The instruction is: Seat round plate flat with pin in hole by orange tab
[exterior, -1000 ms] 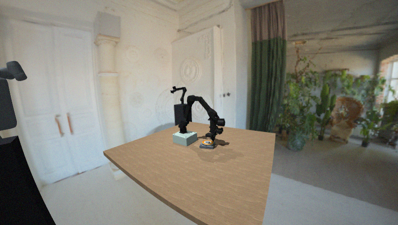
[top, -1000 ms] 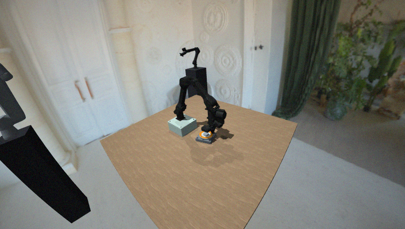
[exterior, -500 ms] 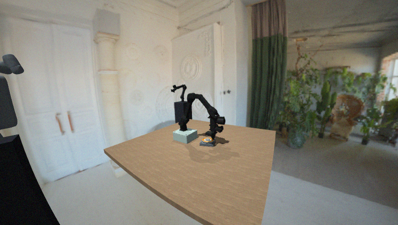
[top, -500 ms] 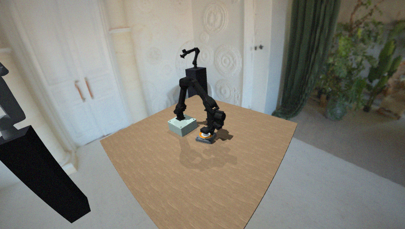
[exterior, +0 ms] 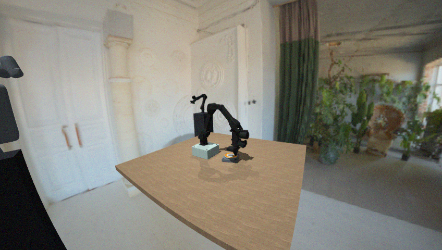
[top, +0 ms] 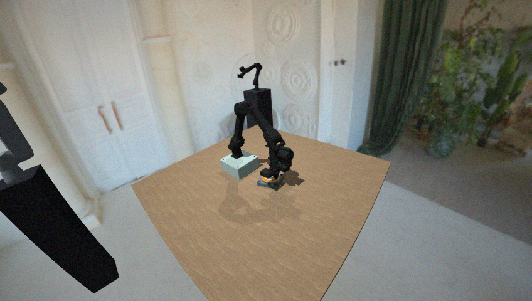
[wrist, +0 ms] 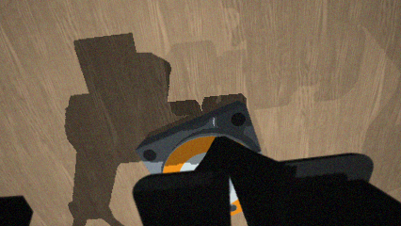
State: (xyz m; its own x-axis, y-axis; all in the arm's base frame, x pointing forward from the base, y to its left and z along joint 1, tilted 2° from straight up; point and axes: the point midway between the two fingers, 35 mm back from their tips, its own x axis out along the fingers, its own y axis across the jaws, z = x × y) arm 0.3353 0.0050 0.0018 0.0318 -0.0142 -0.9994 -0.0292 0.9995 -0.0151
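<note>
My gripper tip is 30 mm past the round plate and 10 mm above it.
</note>
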